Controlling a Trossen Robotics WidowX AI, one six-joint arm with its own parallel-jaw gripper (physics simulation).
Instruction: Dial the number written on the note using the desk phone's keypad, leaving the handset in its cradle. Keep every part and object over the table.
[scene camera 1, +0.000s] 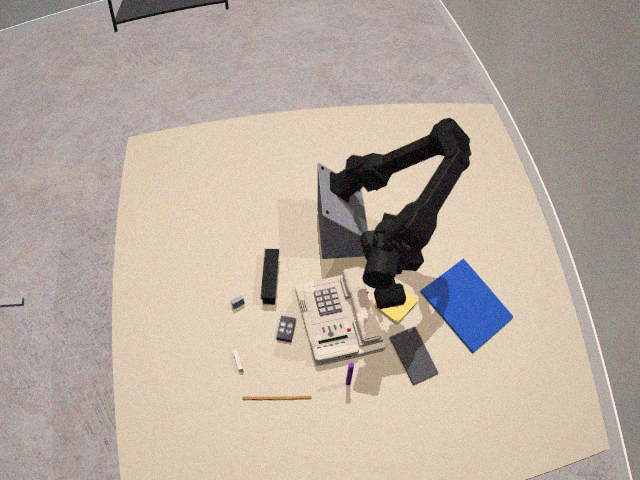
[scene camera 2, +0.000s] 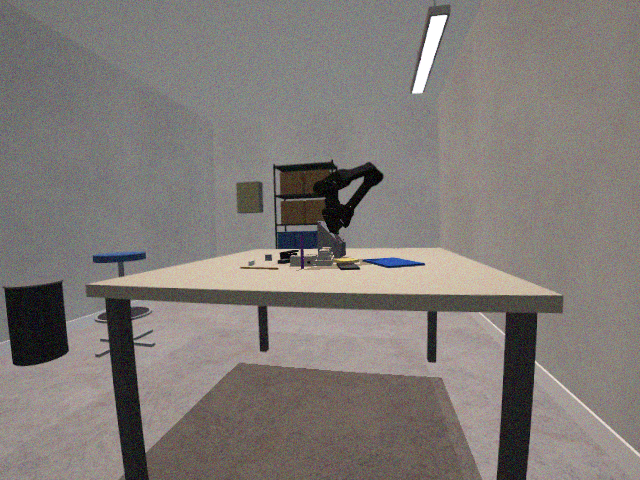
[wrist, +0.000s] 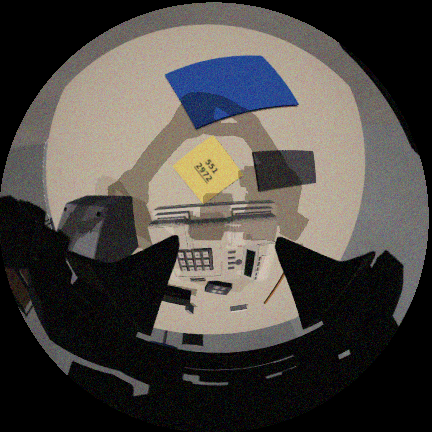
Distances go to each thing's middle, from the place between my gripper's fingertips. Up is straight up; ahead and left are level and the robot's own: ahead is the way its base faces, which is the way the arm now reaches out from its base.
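Relative to the cream desk phone (scene camera 1: 334, 337), my hand is 8 cm to the left, 1 cm short of it and 11 cm above it. The handset (scene camera 1: 366, 323) is 3 cm to the right of my hand and 9 cm below it. Measured from my hand, the yellow note (wrist: 207, 168) is 5 cm to the left, 3 cm behind and 12 cm below; the blue folder (scene camera 1: 465, 302) is 25 cm to the left, 1 cm behind and 13 cm below. Going by their middles, of the things named here the handset is the nearest to my hand and the blue folder the farthest from it.
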